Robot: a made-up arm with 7 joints.
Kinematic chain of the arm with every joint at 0, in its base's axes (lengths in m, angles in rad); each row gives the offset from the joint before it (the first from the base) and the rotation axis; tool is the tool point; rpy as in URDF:
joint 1: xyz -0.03 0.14 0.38 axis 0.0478 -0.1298 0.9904
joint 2: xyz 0 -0.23 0.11 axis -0.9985 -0.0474 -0.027
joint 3: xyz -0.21 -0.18 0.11 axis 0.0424 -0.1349 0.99
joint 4: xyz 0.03 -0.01 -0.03 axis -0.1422 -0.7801 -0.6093
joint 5: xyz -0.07 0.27 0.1 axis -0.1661 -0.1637 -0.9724
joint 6: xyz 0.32 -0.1 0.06 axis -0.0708 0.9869 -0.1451
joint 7: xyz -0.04 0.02 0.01 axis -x
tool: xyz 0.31 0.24 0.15 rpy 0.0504 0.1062 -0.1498
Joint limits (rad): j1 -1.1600..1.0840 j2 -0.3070..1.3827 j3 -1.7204..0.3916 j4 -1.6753..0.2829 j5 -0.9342..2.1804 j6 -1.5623..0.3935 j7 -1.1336..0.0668
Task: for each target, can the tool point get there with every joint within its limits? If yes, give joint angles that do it. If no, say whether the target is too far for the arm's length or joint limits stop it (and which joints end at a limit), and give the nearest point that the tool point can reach.
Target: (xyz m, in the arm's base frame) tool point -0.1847 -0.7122 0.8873
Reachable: yes | joints -0.3630 -0.1790 -1.3294 -1.3204 1.4834 -0.9419 -0.9060
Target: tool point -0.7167 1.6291 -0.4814
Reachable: no: too far | nearest point -0.3482 0.8268 0.0938 | short by 1.054 m
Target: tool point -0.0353 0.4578 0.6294
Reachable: yes | joints 0.7178 1.1994 -0.3107 -0.6598 -0.6380 -0.9939 -0.8894
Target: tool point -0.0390 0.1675 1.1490
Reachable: yes | joints 0.8782 0.7828 -0.6093 -0.8313 1.8669 -0.7343 -0.5485
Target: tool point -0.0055 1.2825 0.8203
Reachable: no: joint limits stop it (at a limit: joint 1, joint 2, joint 4, joint 5, joint 7) | nearest point -0.0491 0.9714 0.7904 | short by 0.316 m
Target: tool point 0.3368 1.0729 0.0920
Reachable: no: joint limits stop it (at a limit: joint 1, joint 4, joint 5) | nearest point 0.1399 0.8553 0.2187 | short by 0.320 m
